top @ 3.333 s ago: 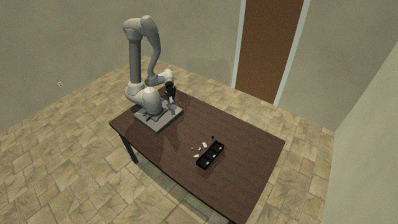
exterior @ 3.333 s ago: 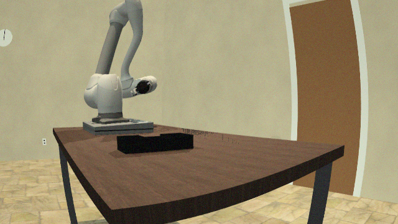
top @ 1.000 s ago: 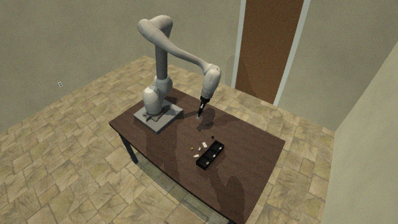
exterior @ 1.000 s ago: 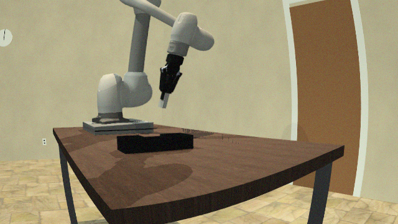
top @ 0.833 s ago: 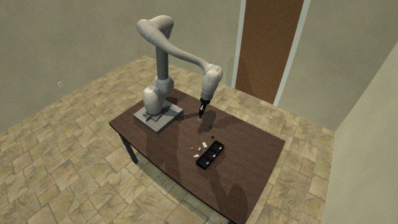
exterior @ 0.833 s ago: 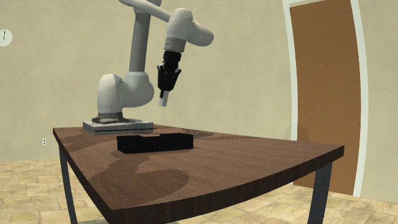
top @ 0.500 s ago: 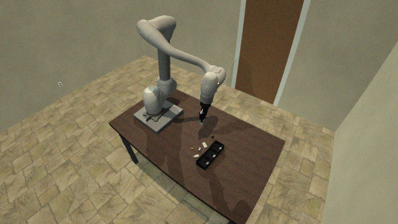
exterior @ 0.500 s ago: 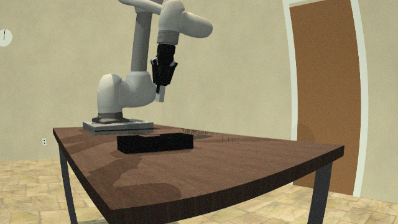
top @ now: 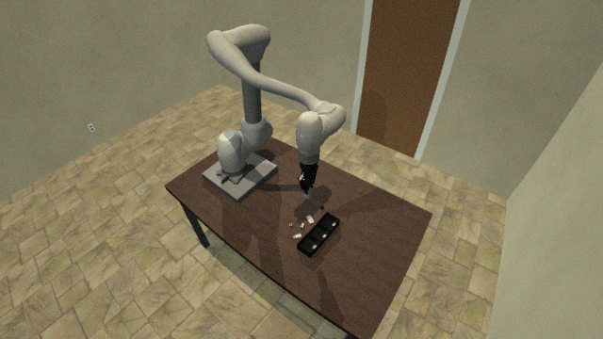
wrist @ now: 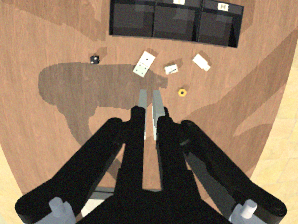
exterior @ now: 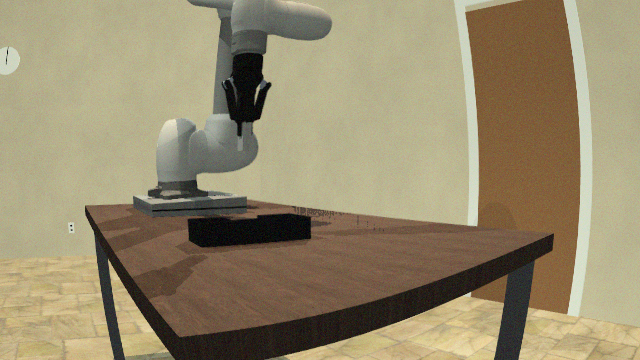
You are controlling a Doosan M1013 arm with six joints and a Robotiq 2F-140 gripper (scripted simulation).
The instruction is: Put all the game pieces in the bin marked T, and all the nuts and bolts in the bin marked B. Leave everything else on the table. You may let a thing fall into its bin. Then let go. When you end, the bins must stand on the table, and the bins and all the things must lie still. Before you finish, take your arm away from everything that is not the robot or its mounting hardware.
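The black bin lies 200 mm below my hand, 110 mm ahead of it and 60 mm to the right of it. From my hand the other things lie so: white domino 210 mm below, 10 mm to the left, 10 mm ahead; gold ring-shaped nut 220 mm below, 80 mm to the right, 60 mm behind; dark piece 210 mm below, 110 mm to the left, 30 mm ahead.
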